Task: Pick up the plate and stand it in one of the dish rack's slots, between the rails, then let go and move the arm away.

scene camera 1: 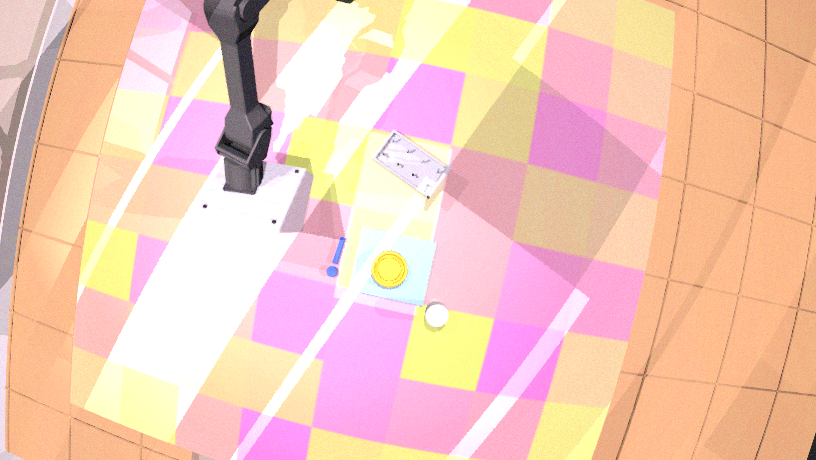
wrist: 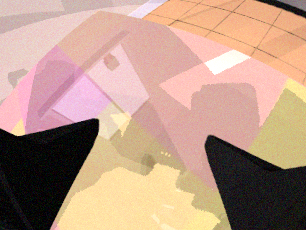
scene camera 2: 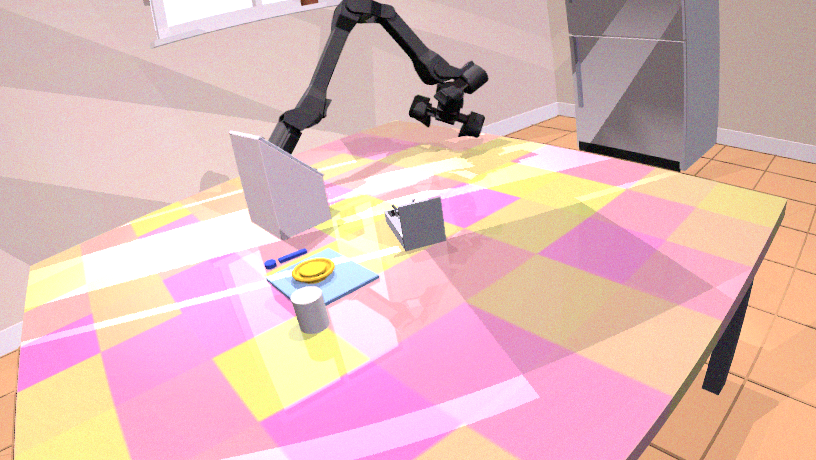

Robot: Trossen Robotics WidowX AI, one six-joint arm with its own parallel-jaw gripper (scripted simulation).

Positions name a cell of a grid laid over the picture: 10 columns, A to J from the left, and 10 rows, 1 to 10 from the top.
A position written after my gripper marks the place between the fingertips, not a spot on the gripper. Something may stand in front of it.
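A yellow plate shows in scene camera 1 (E6), and a dish rack shows in scene camera 1 (E4); my gripper is out of frame in scene camera 1. My gripper is visible in scene camera 2 (F3), the plate in scene camera 2 (D6) and the rack in scene camera 2 (F5). The gripper also shows in the wrist view (F6); the plate is out of frame in the wrist view, and the rack is out of frame in the wrist view too.
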